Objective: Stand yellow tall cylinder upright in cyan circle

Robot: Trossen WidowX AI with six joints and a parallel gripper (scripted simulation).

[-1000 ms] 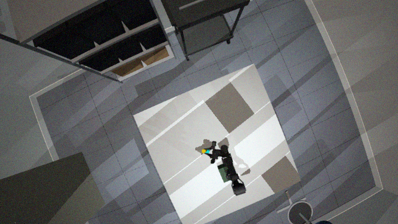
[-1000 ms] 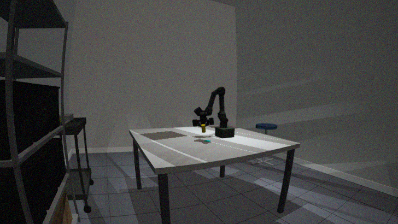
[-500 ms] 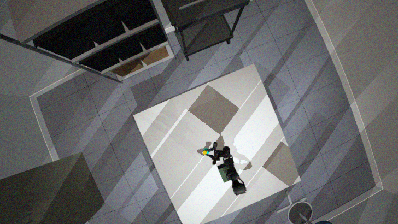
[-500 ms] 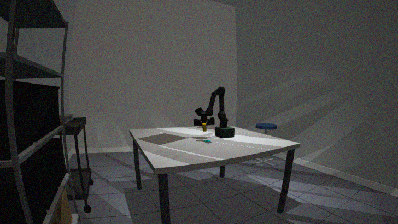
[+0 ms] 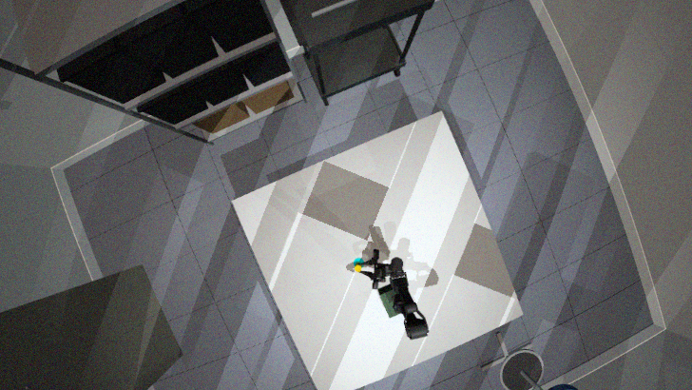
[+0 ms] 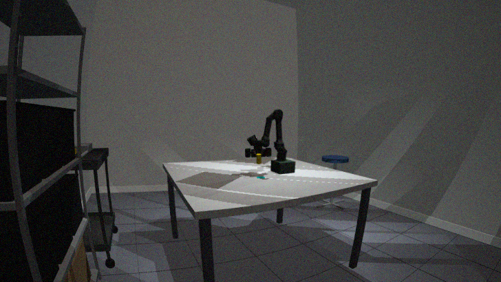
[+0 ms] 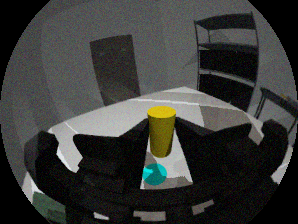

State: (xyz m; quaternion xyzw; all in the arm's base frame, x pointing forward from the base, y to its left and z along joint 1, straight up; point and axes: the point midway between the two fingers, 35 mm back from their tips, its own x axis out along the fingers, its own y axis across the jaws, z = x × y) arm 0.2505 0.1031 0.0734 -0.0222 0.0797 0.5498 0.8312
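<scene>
My gripper tip is 20 mm past the cyan circle and 150 mm above it. From my gripper tip the other things lie so: yellow tall cylinder 20 mm below.
</scene>
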